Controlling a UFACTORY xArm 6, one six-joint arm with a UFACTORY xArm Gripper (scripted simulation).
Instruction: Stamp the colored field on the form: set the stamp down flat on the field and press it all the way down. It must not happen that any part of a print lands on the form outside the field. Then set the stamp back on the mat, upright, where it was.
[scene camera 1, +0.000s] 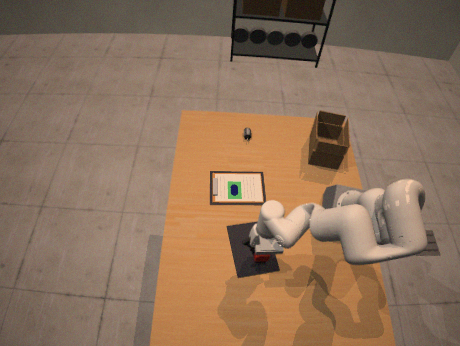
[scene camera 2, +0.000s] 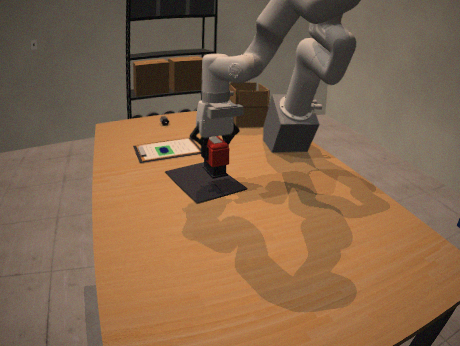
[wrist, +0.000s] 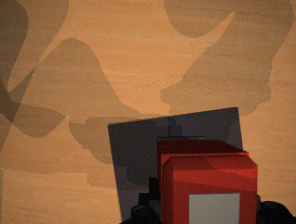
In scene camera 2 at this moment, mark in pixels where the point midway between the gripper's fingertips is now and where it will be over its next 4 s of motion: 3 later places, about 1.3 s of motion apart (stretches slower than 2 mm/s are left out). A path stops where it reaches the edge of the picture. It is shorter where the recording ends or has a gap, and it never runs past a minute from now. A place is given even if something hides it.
The gripper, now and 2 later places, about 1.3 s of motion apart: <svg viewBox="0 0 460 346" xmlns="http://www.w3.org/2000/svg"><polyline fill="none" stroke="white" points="214,157 203,159 203,164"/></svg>
